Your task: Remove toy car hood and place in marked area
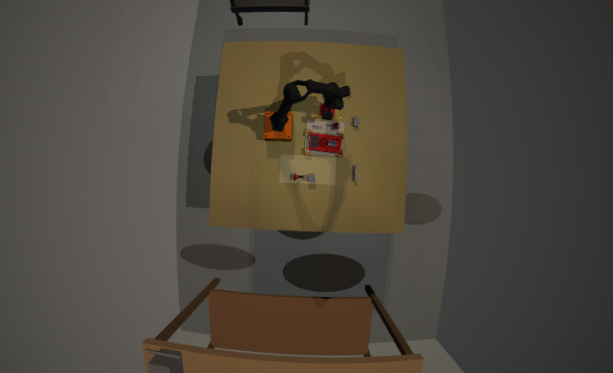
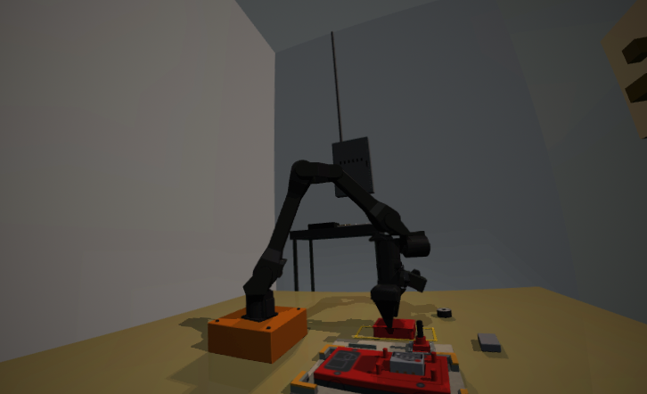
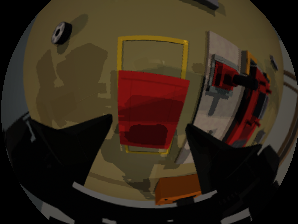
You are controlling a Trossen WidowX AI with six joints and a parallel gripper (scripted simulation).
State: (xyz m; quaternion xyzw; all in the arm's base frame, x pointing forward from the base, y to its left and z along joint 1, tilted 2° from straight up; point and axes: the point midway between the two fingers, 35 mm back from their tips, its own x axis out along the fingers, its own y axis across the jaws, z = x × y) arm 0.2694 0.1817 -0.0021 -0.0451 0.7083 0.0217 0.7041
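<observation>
The hood is 1 cm below my gripper tip. The rest, counted from my gripper tip: small wheel 17 cm to the left, 11 cm ahead, 2 cm below.
</observation>
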